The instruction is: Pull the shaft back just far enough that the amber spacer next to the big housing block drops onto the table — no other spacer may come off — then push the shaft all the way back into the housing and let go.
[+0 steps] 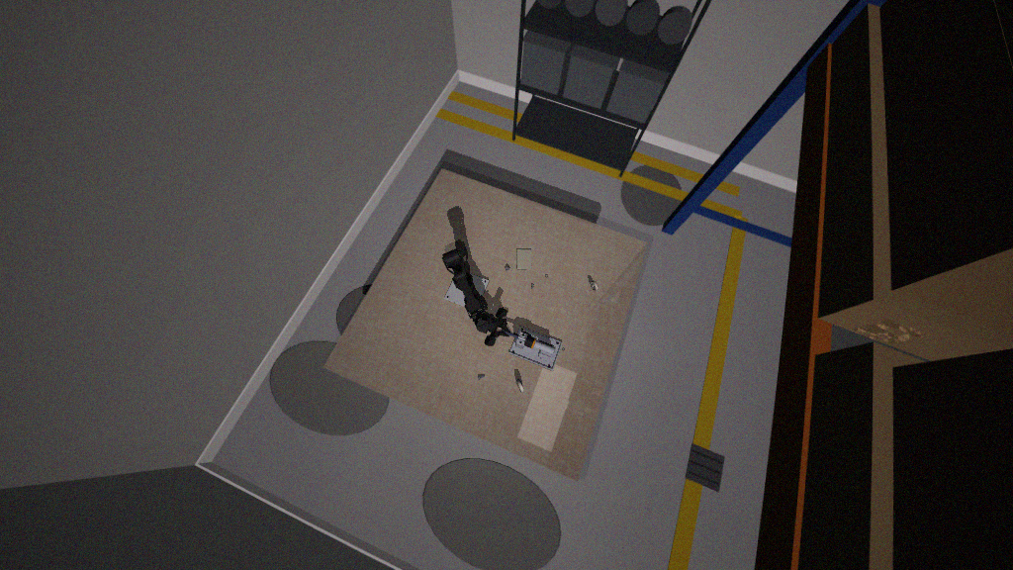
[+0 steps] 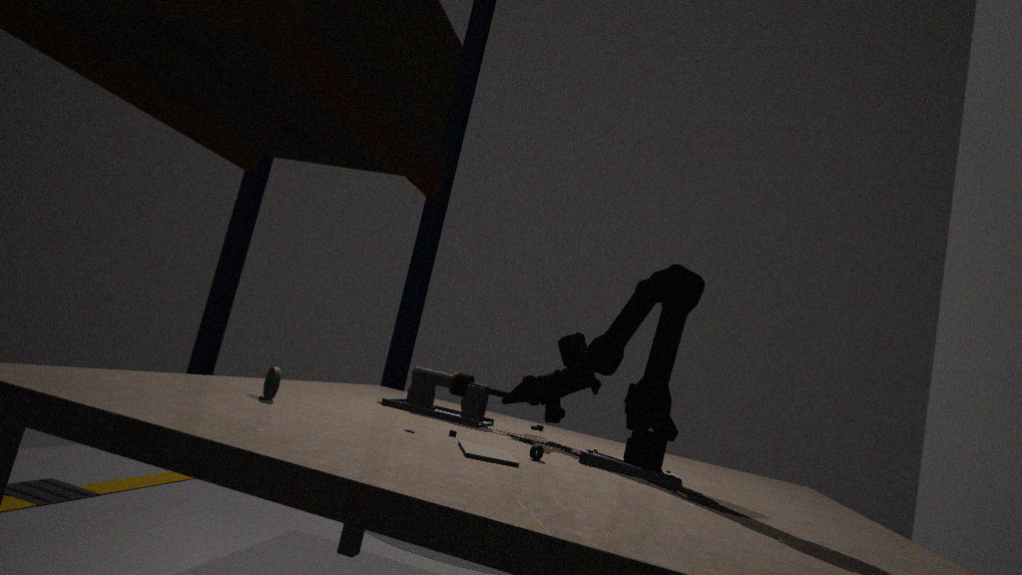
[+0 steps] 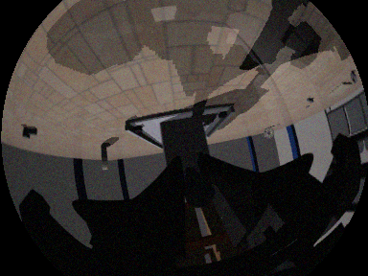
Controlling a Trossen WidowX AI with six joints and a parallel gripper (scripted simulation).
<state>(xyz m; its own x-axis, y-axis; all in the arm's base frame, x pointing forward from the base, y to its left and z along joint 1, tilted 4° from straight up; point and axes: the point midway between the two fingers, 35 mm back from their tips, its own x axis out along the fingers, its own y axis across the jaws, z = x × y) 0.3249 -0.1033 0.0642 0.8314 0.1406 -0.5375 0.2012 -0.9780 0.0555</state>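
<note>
My gripper tip is now 120 mm short of the amber spacer, 20 mm to the right of it and 20 mm below it. Round my gripper tip: flat plate (170 mm behind, 410 mm to the left, 60 mm below).
</note>
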